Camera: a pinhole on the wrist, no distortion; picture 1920 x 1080 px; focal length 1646.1 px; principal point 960.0 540.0 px. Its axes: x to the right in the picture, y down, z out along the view. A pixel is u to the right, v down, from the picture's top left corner.
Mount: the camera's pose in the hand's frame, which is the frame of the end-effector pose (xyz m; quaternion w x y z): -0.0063 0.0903 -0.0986 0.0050 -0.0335 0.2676 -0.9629
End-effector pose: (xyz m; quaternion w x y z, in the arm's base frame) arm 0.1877 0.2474 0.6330 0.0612 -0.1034 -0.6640 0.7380
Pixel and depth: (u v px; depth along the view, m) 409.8 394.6 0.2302
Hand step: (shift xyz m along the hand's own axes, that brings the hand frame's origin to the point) 0.0861 -0.0087 0.1038
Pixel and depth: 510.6 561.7 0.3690
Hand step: 0.1190 -0.1011 0.2080
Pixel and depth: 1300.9 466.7 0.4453
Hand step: -0.0682 -0.1246 0.2978
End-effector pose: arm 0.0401 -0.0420 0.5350 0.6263 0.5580 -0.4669 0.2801
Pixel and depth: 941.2 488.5 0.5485
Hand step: 0.0369 -0.1773 0.3786
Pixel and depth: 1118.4 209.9 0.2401
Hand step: -0.0128 0.0073 0.1328
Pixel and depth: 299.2 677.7 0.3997
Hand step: 0.1804 -0.1398 0.2158
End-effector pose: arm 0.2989 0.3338 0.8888 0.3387 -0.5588 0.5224 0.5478
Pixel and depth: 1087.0 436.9 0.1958
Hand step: -0.0081 -0.0005 0.0760
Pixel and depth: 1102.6 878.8 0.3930
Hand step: -0.0145 -0.1823 0.1976
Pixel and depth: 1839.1 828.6 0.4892
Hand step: -0.2348 -0.2423 0.2914
